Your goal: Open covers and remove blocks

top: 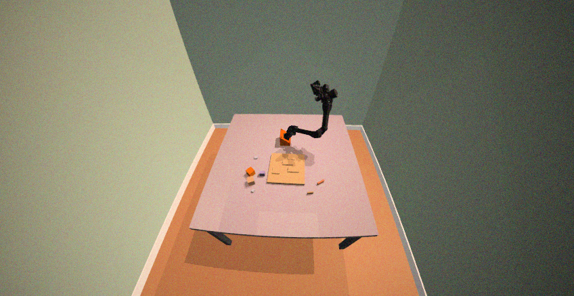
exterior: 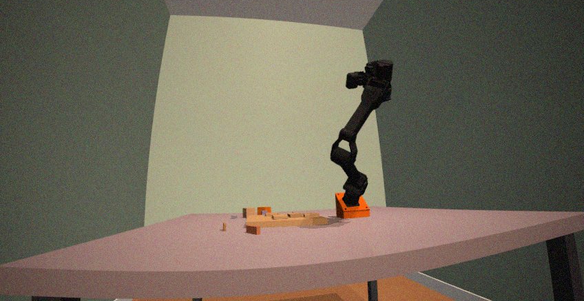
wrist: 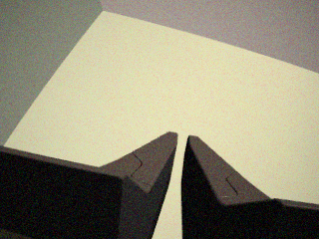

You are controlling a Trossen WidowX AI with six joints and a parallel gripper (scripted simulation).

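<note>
Right now the purple piece is 600 mm below my gripper tip, 390 mm to the right of it and 360 mm ahead of it. The rest, counted from my gripper tip: grey block 610 mm below, 460 mm to the right, 180 mm ahead; brown peg 600 mm below, 530 mm ahead, 10 mm to the right; orange peg 600 mm below, 440 mm ahead, 80 mm to the left.
</note>
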